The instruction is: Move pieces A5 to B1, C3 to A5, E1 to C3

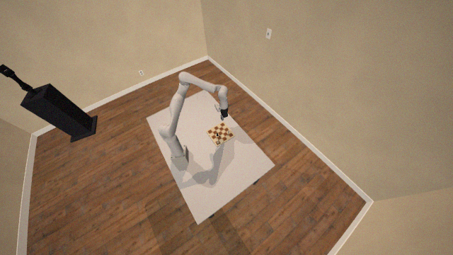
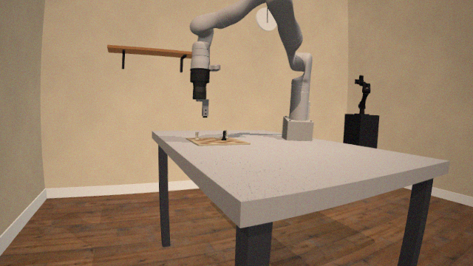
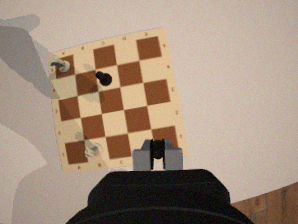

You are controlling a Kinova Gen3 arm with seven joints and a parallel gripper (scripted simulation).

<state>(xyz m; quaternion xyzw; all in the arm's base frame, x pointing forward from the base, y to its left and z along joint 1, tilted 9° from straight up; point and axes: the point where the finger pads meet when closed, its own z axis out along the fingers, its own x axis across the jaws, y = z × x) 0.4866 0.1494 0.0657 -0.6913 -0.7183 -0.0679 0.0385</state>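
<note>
The chessboard lies 6 cm behind my hand, 8 cm to the right of it and 13 cm below it.
</note>
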